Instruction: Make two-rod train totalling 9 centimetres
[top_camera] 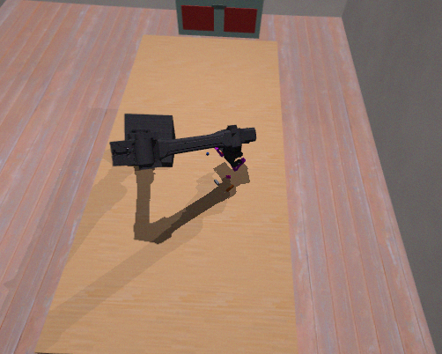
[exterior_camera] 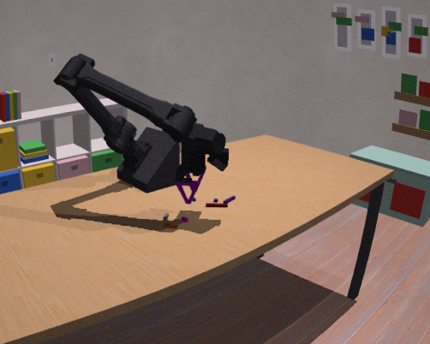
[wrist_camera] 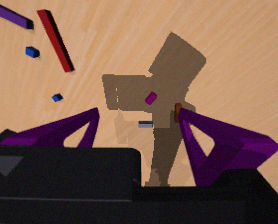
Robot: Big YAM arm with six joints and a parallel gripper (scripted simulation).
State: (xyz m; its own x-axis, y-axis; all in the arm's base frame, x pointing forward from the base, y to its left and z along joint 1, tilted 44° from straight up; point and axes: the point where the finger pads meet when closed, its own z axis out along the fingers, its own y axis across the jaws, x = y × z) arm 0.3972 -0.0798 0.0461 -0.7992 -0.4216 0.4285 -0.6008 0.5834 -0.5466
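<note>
Now: the magenta rod 70 mm below my hand and 30 mm to the right of it. The rest, counted from my hand: red rod (120 mm to the left, 70 mm below, 10 mm behind); orange rod (90 mm to the right, 70 mm below, 10 mm ahead); grey rod (70 mm below, 60 mm to the right, 50 mm behind).
</note>
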